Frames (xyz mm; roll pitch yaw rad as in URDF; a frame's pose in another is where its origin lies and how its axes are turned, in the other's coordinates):
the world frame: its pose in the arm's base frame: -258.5 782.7 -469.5 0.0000 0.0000 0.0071
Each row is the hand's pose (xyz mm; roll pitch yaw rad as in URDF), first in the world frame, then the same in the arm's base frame.
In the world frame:
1: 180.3 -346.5 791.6 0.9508 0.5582 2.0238
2: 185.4 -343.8 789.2 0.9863 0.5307 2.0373
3: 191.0 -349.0 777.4 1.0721 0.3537 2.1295
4: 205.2 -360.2 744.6 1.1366 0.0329 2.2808
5: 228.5 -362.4 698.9 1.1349 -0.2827 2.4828
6: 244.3 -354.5 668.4 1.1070 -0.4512 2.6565
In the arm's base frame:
1: -75.7 437.5 322.1 0.9508 0.5582 2.0309
2: -70.7 440.2 319.7 0.9863 0.5307 2.0444
3: -65.0 435.1 307.9 1.0721 0.3537 2.1366
4: -50.7 424.0 275.1 1.1366 0.0329 2.2879
5: -27.4 421.9 229.4 1.1349 -0.2827 2.4899
6: -11.7 429.9 198.9 1.1070 -0.4512 2.6636

